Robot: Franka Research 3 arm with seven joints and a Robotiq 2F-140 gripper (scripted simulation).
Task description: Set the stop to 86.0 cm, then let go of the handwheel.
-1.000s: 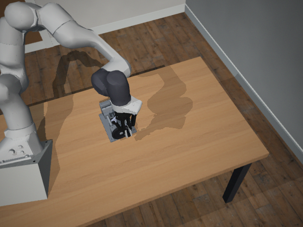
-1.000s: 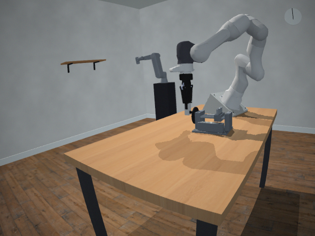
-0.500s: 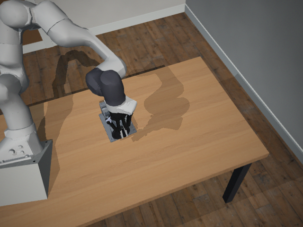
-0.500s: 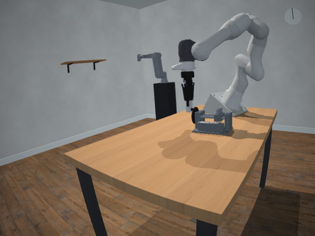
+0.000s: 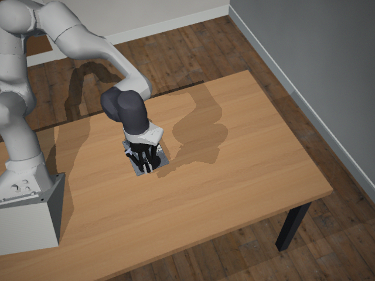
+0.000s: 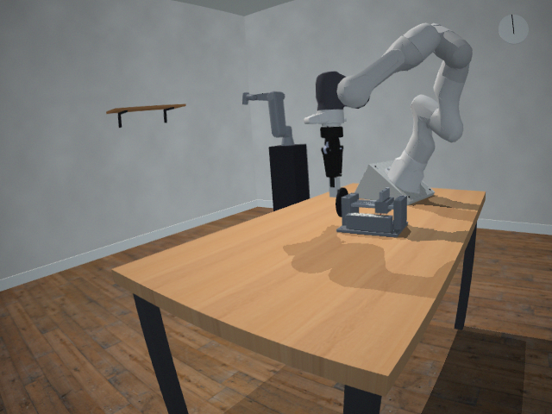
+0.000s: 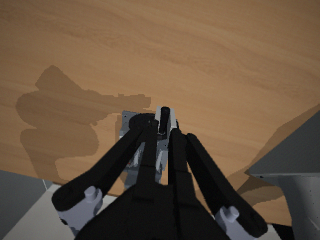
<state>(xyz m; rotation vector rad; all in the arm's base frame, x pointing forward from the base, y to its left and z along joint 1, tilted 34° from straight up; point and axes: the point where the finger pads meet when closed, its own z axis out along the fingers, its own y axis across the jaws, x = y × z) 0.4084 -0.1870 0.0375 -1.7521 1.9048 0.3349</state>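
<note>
Right now the black handwheel is 2 cm to the left of my hand and 2 cm below it. From my hand the other things lie so: sliding stop block 18 cm to the left, 3 cm below, 3 cm ahead.
</note>
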